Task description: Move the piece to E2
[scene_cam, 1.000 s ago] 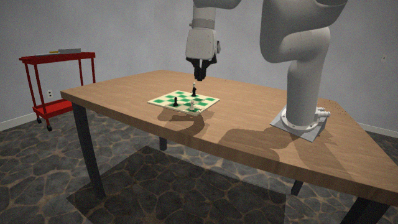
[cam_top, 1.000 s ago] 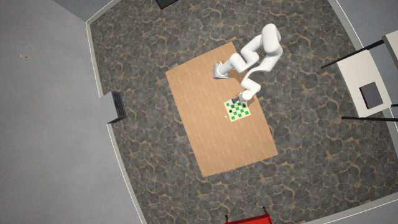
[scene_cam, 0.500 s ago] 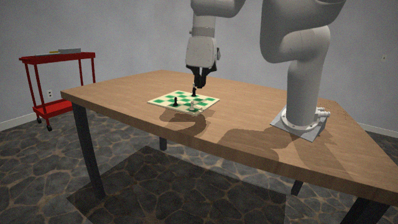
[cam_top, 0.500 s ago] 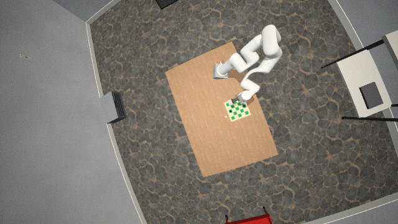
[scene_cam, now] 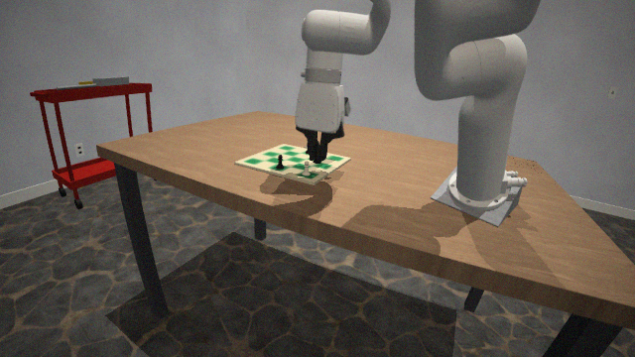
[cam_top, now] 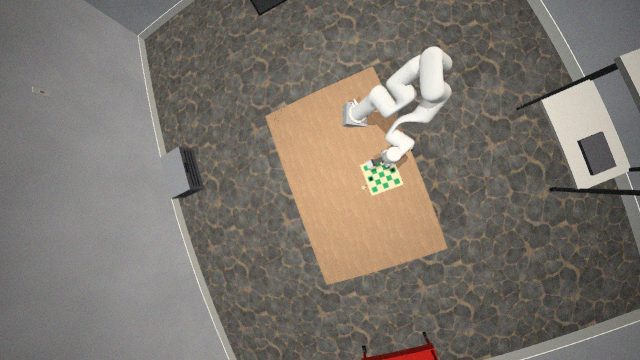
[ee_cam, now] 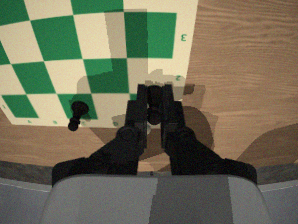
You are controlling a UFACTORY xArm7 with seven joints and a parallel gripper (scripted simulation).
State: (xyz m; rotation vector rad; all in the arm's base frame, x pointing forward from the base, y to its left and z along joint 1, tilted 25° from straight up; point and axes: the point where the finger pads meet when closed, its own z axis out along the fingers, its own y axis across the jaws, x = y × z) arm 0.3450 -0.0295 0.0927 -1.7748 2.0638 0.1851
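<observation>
My gripper is now 40 mm to the right of the white pawn, 30 mm above it and 10 mm short of it. Also, from my hand: black piece (130 mm to the right, 70 mm ahead, 30 mm below); cream chessboard (80 mm ahead, 50 mm to the right, 50 mm below); white piece (190 mm to the right, 100 mm ahead, 30 mm below).
</observation>
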